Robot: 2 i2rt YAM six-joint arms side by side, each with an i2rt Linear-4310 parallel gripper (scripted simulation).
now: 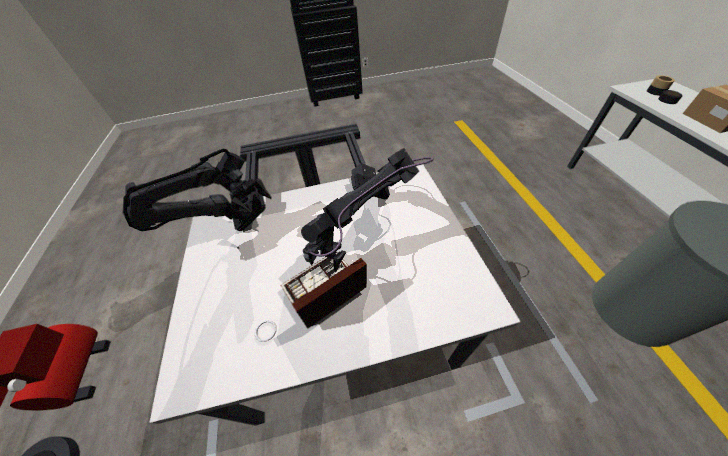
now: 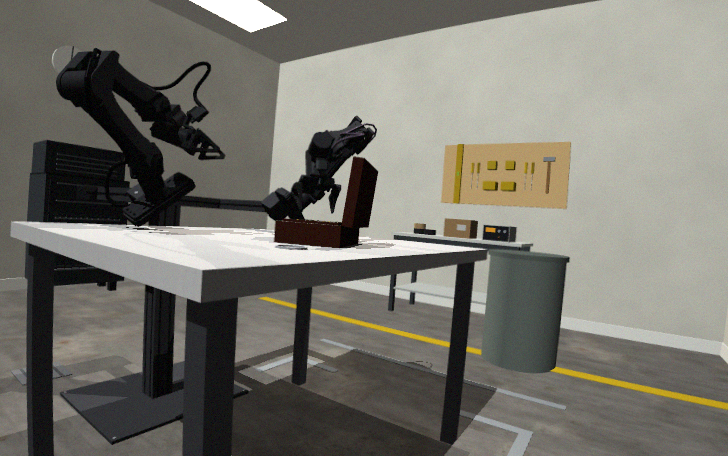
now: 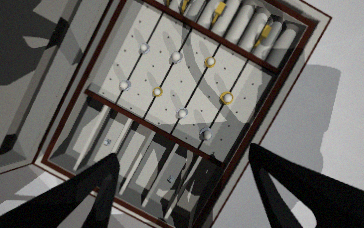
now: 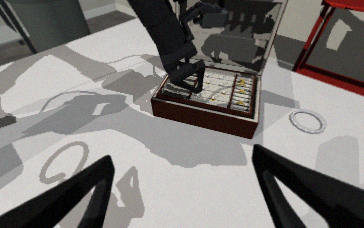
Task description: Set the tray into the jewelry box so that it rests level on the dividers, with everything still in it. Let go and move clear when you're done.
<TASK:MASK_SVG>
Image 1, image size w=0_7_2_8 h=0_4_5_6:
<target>tray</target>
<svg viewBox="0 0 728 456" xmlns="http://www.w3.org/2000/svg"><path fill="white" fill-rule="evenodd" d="M346 265L341 261L335 273L333 259L326 258L286 283L286 286L294 299L298 300L301 294L307 294L345 269Z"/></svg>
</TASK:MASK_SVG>
